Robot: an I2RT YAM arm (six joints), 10 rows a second.
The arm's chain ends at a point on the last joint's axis. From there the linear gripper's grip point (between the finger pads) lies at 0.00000 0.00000 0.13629 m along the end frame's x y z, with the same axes.
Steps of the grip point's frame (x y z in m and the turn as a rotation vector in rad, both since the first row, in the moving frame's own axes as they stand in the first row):
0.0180 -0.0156 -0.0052 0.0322 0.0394 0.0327
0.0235 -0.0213 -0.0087 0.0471 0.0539 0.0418
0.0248 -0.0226 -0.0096 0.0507 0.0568 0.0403
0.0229 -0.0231 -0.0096 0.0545 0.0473 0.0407
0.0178 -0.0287 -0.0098 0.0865 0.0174 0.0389
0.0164 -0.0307 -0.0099 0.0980 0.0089 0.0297
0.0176 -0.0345 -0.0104 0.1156 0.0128 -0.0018
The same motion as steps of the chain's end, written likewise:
0.0126 -0.0113 -0.0050 0.0322 0.0394 0.0327
0.0160 -0.0150 -0.0084 0.0471 0.0539 0.0418
0.0169 -0.0159 -0.0092 0.0507 0.0568 0.0403
0.0163 -0.0158 -0.0092 0.0545 0.0473 0.0407
0.0152 -0.0170 -0.0093 0.0865 0.0174 0.0389
0.0150 -0.0174 -0.0092 0.0980 0.0089 0.0297
0.0159 -0.0188 -0.0095 0.1156 0.0128 -0.0018

